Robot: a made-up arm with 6 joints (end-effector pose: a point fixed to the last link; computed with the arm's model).
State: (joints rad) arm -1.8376 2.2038 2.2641 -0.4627 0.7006 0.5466
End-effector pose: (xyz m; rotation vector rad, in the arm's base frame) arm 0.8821 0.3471 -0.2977 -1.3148 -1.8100 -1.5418
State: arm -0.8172 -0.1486 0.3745 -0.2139 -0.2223 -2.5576
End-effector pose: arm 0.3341 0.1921 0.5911 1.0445 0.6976 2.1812
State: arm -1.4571 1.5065 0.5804 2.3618 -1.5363 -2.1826
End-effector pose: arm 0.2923 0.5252 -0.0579 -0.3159 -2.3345 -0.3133
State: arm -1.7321 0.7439 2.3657 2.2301 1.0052 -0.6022
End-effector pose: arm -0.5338 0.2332 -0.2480 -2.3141 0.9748 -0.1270
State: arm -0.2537 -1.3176 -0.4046 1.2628 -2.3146 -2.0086
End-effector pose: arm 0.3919 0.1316 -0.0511 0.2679 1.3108 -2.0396
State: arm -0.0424 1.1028 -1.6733 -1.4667 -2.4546 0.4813
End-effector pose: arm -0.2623 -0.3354 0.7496 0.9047 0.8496 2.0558
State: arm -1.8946 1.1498 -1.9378 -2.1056 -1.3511 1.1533
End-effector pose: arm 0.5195 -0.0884 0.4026 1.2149 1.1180 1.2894
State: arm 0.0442 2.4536 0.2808 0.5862 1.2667 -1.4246
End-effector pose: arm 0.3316 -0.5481 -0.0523 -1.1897 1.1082 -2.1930
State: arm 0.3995 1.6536 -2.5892 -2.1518 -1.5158 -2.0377
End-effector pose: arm -0.2565 -0.2632 0.4432 1.1571 -0.1702 -1.8906
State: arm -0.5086 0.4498 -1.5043 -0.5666 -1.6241 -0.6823
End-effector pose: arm 0.5454 0.2445 0.8019 -1.0531 -1.9190 -0.9305
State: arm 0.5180 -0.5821 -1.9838 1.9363 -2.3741 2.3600
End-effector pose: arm -0.4540 0.3244 0.3307 0.2849 -0.1049 1.4092
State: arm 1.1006 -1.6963 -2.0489 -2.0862 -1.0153 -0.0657
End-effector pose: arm -0.4136 0.5202 -0.0888 -0.7314 2.6677 -0.0906
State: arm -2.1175 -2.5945 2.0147 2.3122 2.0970 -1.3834
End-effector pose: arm 0.0887 -0.1975 -0.9528 -0.6043 -0.7302 1.6973
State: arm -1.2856 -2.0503 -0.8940 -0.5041 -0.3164 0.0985
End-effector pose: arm -0.2456 0.1276 0.0523 -0.6708 -0.2741 1.3998
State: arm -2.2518 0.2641 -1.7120 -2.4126 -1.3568 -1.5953
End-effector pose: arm 0.4770 -0.0544 -0.5214 -1.4981 1.1690 -0.5813
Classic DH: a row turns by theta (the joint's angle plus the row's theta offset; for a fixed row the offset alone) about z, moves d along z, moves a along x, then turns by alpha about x. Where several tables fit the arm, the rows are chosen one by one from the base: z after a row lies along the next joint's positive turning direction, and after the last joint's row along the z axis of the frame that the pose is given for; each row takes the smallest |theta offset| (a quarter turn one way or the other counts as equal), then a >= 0, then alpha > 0; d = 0 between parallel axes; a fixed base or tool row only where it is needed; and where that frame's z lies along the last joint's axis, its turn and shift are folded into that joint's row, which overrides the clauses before.
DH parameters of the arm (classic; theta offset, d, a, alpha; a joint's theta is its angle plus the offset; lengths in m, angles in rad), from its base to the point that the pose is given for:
base (fixed): 0 0.1515 0 1.5708
joint 1: 1.5708 -0.0597 0.3161 1.5708
joint 2: 0 0.0922 -0.0947 1.5708
joint 3: 1.5708 0.0473 0.2971 1.5708
joint 4: 0 0.3724 -0.05 -1.5708
joint 5: 0 0.1034 -0.3095 -1.5708
joint 6: -1.2203 0 0.3038 3.1416
tool (fixed): -1.2203 -0.0011 0 0

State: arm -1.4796 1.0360 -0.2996 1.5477 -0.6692 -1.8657
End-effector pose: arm -0.1009 -0.1380 -0.1108 0.6213 -1.4098 1.6112
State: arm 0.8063 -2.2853 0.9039 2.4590 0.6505 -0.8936
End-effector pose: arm 0.0872 0.3874 1.2464 0.3454 1.9859 0.8065
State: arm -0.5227 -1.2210 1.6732 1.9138 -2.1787 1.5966
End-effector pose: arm 0.4274 -0.3522 0.0741 0.5073 0.3822 -2.0103
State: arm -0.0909 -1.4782 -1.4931 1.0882 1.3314 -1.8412
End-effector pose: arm -0.8257 0.1261 0.6182 -1.7001 2.3207 0.9668
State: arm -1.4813 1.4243 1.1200 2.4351 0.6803 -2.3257
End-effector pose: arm 0.0857 0.4124 -0.9076 -0.1893 2.2550 -1.1694
